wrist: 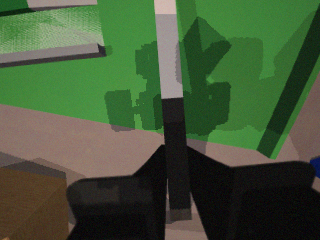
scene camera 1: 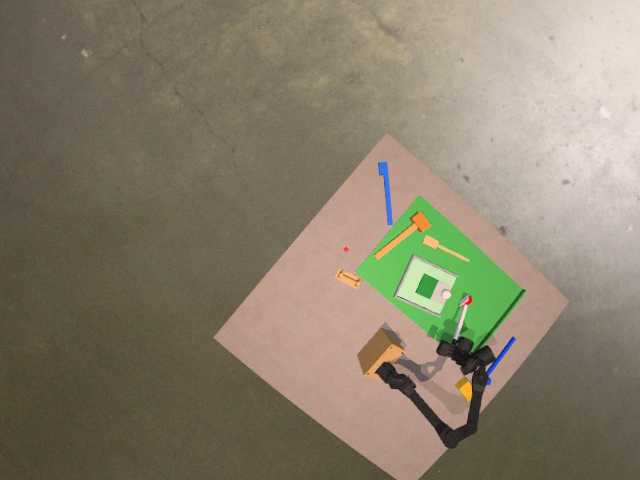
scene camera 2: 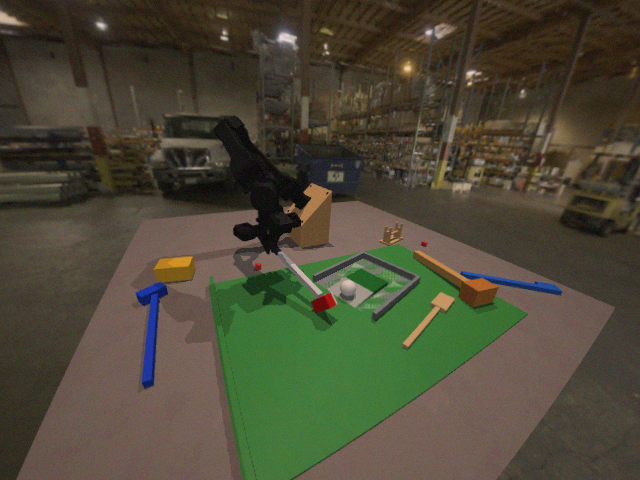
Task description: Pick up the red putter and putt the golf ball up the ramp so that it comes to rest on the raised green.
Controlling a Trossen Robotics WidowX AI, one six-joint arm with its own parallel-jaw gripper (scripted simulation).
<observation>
same spot on green mat: (wrist: 234,68) = (scene camera 2: 254,299)
</observation>
